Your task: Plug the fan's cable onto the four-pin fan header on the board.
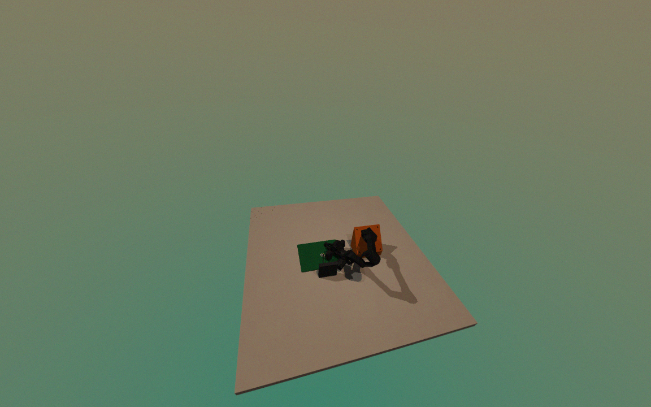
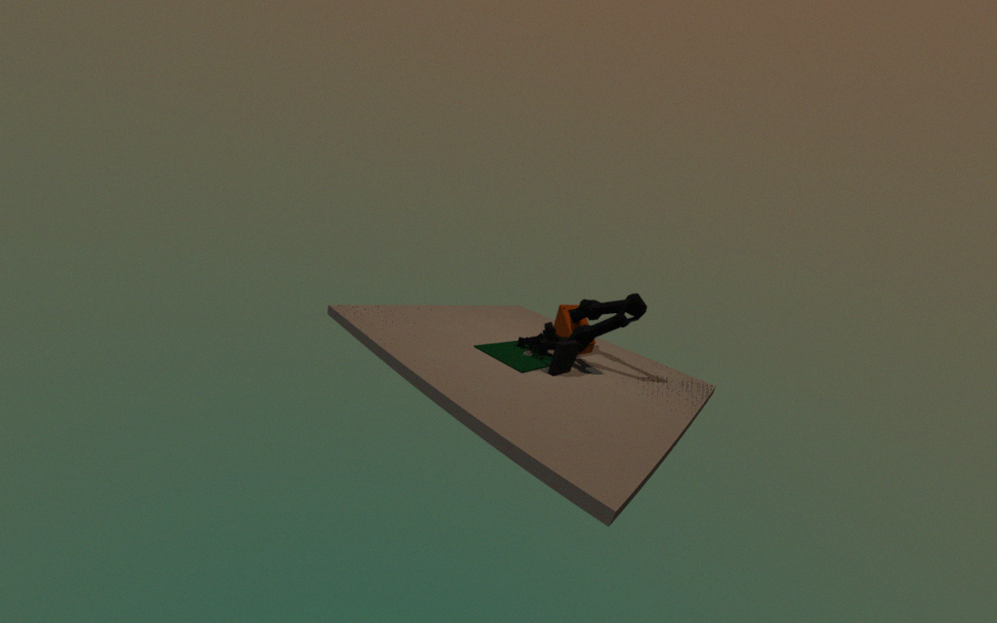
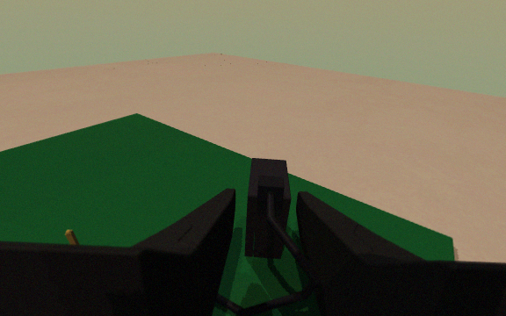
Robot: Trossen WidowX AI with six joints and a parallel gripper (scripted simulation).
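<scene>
Right now the black fan plug is 1 cm to the right of my gripper tip and 1 cm below it. Also, from my gripper tip: green board 7 cm ahead, 5 cm to the left, 5 cm below; then black fan 6 cm ahead, 22 cm to the left, 2 cm above; then white four-pin fan header 5 cm ahead, 6 cm to the left, 3 cm below.
</scene>
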